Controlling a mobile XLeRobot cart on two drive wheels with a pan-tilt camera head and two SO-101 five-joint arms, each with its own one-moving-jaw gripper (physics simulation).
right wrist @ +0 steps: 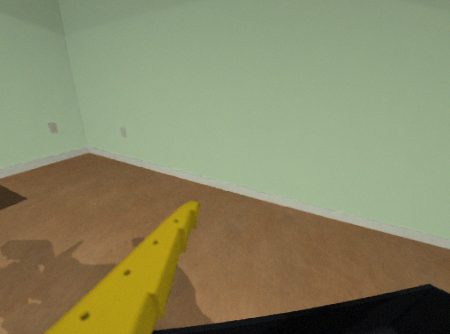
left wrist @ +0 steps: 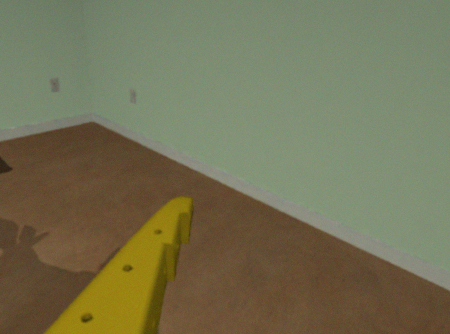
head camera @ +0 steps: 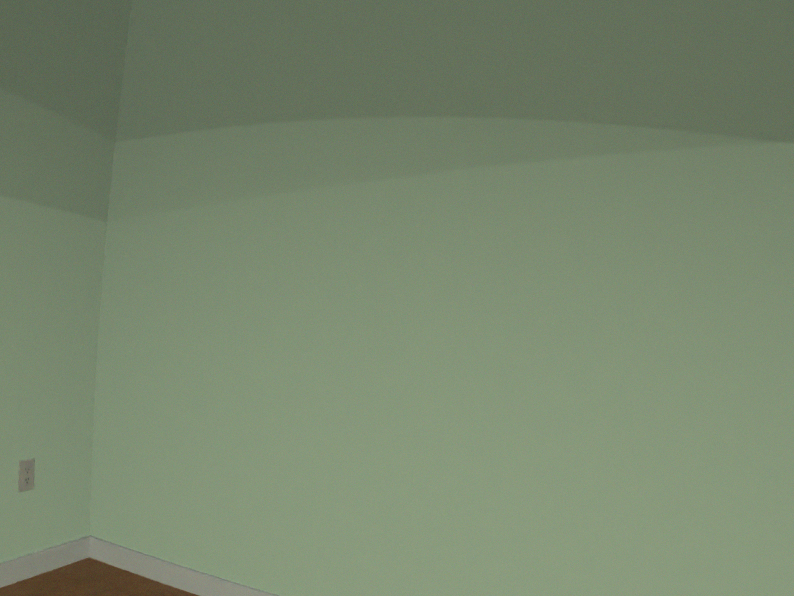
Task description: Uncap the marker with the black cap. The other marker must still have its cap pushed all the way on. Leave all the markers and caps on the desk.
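Places are measured from the left arm's base along level axes (x ahead, y left, z up), in metres.
Pixels of known places: left end effector, tool point: (left wrist: 191, 214); right end effector, tool point: (right wrist: 197, 211).
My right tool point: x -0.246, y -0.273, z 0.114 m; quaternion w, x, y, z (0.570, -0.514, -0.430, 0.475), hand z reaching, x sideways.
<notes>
Behind a point stands the place of what it marks.
No marker, cap or desk shows in the head, left wrist or right wrist view. My left gripper (left wrist: 184, 212) shows one yellow notched jaw in the left wrist view, pointing up from the lower left over brown floor; its moving jaw is out of the picture, so it is fully open and holds nothing. My right gripper (right wrist: 191, 212) shows one yellow notched jaw in the right wrist view in the same way, also fully open and empty.
A green wall (head camera: 416, 320) {x 2.370, y -0.311, z 0.322 m} (left wrist: 275, 100) {x -1.666, y 0.001, z -0.132 m} (right wrist: 260, 100) {x -1.551, y 0.239, z 0.163 m} meets the brown floor (left wrist: 250, 265) {x -1.088, y 0.020, z -0.775 m} (right wrist: 250, 250) {x -0.875, y 0.125, z -0.775 m} along a pale baseboard (head camera: 147, 567) {x 2.800, y 0.611, z -0.732 m} (left wrist: 220, 175) {x -1.782, y -0.270, z -0.722 m} (right wrist: 220, 186) {x -1.646, y 0.013, z -0.745 m}. A black flat-sided object (right wrist: 350, 317), not identifiable, fills the right wrist view's lower right. Shadows fall at the left.
</notes>
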